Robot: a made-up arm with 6 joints.
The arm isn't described. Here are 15 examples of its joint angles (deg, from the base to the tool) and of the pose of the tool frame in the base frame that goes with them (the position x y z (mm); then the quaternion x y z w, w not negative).
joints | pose
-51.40 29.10 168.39 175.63 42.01 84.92 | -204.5 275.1 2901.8 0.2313 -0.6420 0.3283 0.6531
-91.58 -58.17 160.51 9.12 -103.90 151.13 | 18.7 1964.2 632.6 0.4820 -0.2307 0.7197 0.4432
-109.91 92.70 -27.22 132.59 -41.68 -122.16 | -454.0 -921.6 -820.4 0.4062 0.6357 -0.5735 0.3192
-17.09 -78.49 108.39 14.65 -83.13 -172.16 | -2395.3 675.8 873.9 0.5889 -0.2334 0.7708 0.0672
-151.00 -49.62 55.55 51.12 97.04 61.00 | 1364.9 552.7 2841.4 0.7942 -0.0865 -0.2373 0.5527
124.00 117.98 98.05 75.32 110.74 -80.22 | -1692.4 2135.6 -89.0 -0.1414 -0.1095 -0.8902 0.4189
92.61 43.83 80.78 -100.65 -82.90 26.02 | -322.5 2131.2 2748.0 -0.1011 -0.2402 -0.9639 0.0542
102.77 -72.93 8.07 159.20 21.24 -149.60 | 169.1 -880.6 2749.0 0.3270 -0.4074 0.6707 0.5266
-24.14 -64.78 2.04 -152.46 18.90 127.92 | -422.7 151.6 2848.3 0.1388 -0.4648 -0.1557 0.8605
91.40 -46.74 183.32 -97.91 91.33 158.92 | 265.3 -1502.4 486.9 0.9845 -0.0415 0.0470 0.1637
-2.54 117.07 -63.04 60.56 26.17 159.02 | -195.7 97.4 -89.9 -0.1778 -0.3258 0.9132 0.1684
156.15 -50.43 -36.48 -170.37 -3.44 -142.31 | -676.3 296.5 2183.5 0.0550 -0.4176 0.8741 0.2418
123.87 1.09 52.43 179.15 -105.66 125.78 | -423.4 636.7 3373.6 -0.8165 0.3257 -0.3626 0.3093
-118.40 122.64 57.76 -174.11 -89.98 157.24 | -1080.5 -2048.1 -1051.3 -0.0814 -0.2597 -0.7757 0.5695
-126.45 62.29 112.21 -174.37 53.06 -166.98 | -1430.2 -1905.9 2545.3 -0.0365 0.1424 -0.8983 0.4140
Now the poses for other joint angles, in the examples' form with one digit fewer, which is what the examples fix.
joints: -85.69 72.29 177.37 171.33 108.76 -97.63
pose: 121 -1162 2437 -0.509 0.440 -0.445 0.591
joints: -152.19 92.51 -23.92 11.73 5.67 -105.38
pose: -896 -478 -860 -0.652 0.271 0.514 0.488
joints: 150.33 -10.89 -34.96 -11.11 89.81 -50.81
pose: -1216 744 1860 0.609 0.259 0.749 0.034
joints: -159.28 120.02 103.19 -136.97 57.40 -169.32
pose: -2707 -882 -307 0.487 0.507 -0.708 0.054
